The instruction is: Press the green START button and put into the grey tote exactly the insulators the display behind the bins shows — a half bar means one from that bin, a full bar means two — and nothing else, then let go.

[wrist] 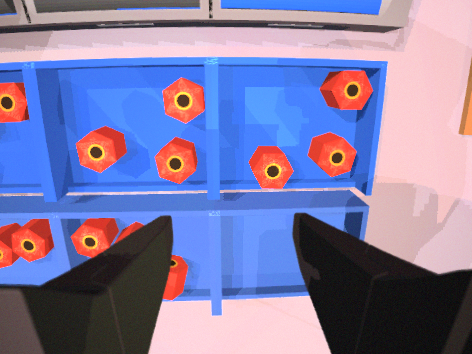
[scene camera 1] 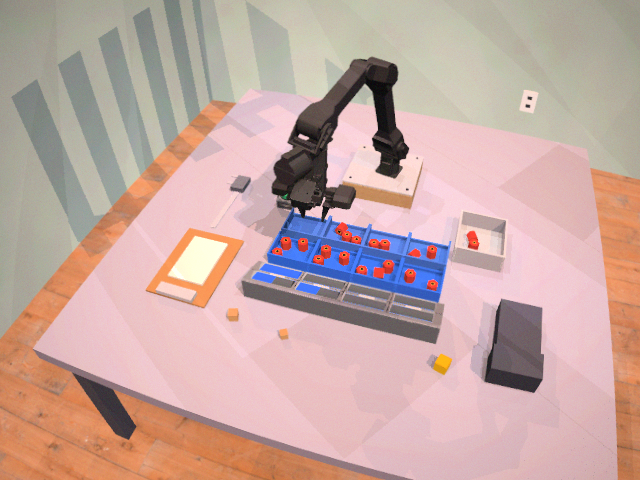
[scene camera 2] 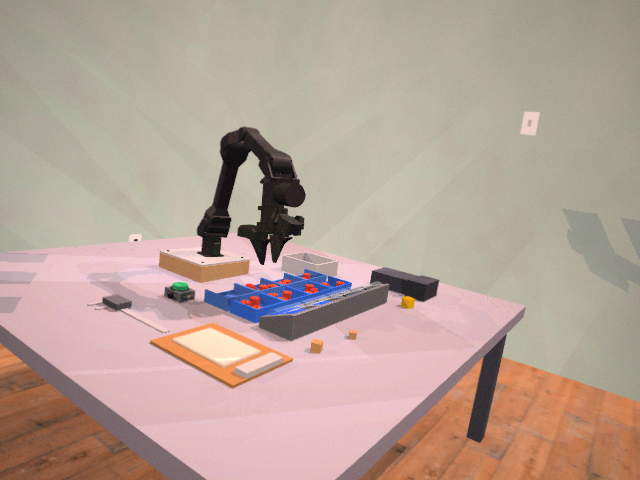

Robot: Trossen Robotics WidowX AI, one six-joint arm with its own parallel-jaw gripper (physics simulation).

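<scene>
My gripper (scene camera 1: 313,217) (scene camera 2: 268,262) (wrist: 233,225) is open and empty, above the arm-side row of the blue bins (scene camera 1: 443,273) (scene camera 2: 245,312) (wrist: 212,135). The arm-side bin at the button's end is empty; the display-side bin beside it holds three red insulators (wrist: 272,171) (wrist: 337,157) (wrist: 352,90). The grey tote (scene camera 1: 479,261) (scene camera 2: 302,268) holds two red insulators (scene camera 1: 471,236) (scene camera 1: 474,243). The display (scene camera 1: 336,310) (scene camera 2: 330,316) shows a full upper and half lower bar in its first panel, and a half lower bar in the second. The green START button (scene camera 1: 283,196) (scene camera 2: 180,286) is partly hidden in scene camera 1.
The arm's base block (scene camera 1: 379,193) (scene camera 2: 222,269) stands behind the bins. A clipboard (scene camera 1: 152,289) (scene camera 2: 170,346) and small orange cubes (scene camera 1: 233,314) (scene camera 1: 283,333) lie by the display. A yellow cube (scene camera 1: 442,363) and a dark stepped block (scene camera 1: 516,330) (scene camera 2: 403,281) are farther right.
</scene>
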